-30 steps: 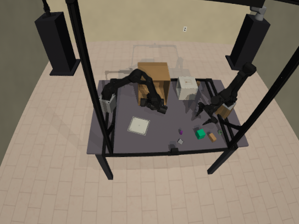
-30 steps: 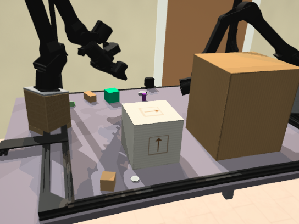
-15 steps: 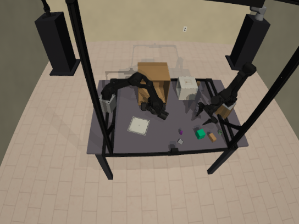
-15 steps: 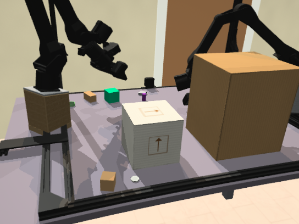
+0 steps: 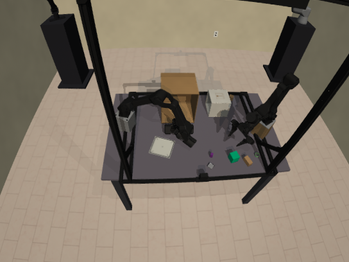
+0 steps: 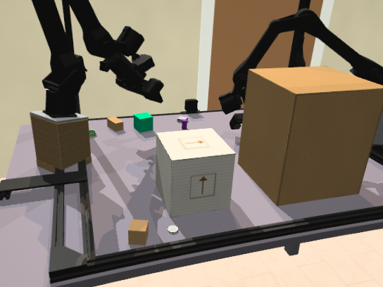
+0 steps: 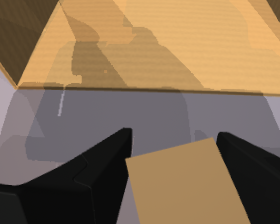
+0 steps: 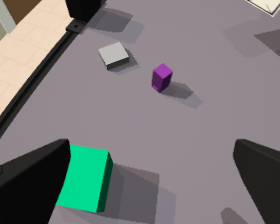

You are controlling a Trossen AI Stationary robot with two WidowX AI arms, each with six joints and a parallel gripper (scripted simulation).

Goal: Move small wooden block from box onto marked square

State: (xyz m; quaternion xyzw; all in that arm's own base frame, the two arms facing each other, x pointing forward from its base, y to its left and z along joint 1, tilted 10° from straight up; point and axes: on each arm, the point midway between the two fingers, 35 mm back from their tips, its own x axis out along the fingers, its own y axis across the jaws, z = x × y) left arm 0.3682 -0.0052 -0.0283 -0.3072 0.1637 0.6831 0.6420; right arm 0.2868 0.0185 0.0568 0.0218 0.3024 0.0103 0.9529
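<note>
Right now the marked square is 130 mm behind my left hand, 100 mm to the left of it and 50 mm below it. Also, from my left hand: purple piece: 190 mm behind, 220 mm to the right, 40 mm below; box floor: 190 mm ahead, 10 mm to the left, 50 mm below; grey piece: 260 mm behind, 210 mm to the right, 50 mm below.
</note>
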